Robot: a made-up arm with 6 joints. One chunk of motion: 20 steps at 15 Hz.
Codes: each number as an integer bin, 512 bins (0 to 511) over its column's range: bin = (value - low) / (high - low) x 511, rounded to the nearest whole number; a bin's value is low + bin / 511 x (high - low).
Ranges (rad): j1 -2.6..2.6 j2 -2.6..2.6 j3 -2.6..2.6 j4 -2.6..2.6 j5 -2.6..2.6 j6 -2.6..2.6
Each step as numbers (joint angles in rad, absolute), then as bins.
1 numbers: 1.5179 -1.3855 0.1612 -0.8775 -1.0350 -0.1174
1 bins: 405 119 271 169 154 244
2 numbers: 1.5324 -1.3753 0.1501 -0.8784 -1.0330 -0.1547
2 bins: 406 120 270 169 154 240
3 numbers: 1.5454 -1.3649 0.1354 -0.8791 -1.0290 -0.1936
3 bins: 407 121 269 169 154 236
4 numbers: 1.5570 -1.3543 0.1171 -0.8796 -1.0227 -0.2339
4 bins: 409 122 267 169 155 233
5 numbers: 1.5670 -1.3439 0.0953 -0.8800 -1.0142 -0.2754
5 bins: 409 123 265 169 156 228
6 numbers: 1.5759 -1.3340 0.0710 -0.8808 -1.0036 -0.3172
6 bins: 410 124 262 169 157 224
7 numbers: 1.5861 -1.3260 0.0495 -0.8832 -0.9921 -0.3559
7 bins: 411 125 260 169 158 221
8 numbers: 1.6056 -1.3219 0.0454 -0.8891 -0.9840 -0.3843
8 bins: 413 126 260 168 159 218
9 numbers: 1.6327 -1.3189 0.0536 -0.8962 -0.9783 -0.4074
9 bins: 416 126 261 167 159 215
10 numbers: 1.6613 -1.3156 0.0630 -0.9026 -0.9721 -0.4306
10 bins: 419 126 262 167 160 213
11 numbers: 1.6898 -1.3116 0.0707 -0.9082 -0.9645 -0.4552
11 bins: 422 127 262 166 161 211
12 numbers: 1.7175 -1.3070 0.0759 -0.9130 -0.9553 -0.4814
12 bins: 424 127 263 166 162 208
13 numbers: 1.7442 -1.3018 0.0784 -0.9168 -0.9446 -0.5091
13 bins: 427 128 263 165 163 205
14 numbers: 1.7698 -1.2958 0.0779 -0.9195 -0.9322 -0.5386
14 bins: 429 128 263 165 164 203
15 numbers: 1.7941 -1.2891 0.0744 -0.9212 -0.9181 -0.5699
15 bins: 432 129 263 165 165 199
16 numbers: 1.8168 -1.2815 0.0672 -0.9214 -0.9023 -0.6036
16 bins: 434 130 262 165 167 196
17 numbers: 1.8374 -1.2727 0.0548 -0.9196 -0.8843 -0.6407
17 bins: 436 130 261 165 169 193
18 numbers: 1.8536 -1.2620 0.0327 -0.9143 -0.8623 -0.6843
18 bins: 438 131 259 166 171 188
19 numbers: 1.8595 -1.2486 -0.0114 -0.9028 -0.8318 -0.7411
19 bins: 438 133 254 167 174 183
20 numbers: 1.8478 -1.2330 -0.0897 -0.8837 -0.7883 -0.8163
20 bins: 437 134 247 169 178 175
